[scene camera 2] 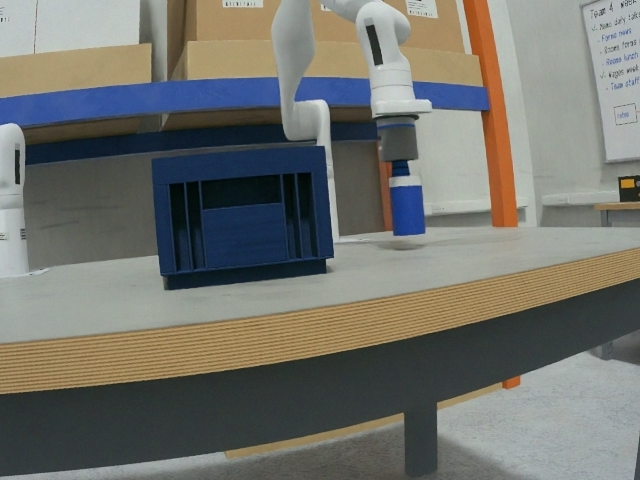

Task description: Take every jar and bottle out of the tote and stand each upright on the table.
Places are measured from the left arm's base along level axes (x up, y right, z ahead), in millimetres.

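Pixels of known places: left hand at its tool point: (401, 183); right arm's base at its link origin: (10, 275).
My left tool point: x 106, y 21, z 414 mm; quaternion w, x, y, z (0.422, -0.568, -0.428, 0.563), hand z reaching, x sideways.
Ahead of a thing's pixels: the offset from my left tool point to its middle. Level surfaces: height alone.
A blue jar with a white lid @(dx -36, dy -2, dz +8 mm) (407, 209) hangs upright under my left gripper (401, 174), right of the tote. The suction cup is on the lid, and the jar's base is a little above the table, with a shadow below it. The dark blue tote @(dx -32, dy +294, dz +23 mm) (244, 236) stands on the table @(dx -105 mm) (361, 279) left of the jar, its slotted side facing the camera. The inside of the tote is hidden, so any jars or bottles in it cannot be seen. My right gripper does not show.
Part of the right arm (11, 222) stands at the far left. Behind the table is a rack with a blue beam (222, 95) and an orange post (498, 155), holding large boxes. The table's wooden front edge (310, 330) curves across the view.
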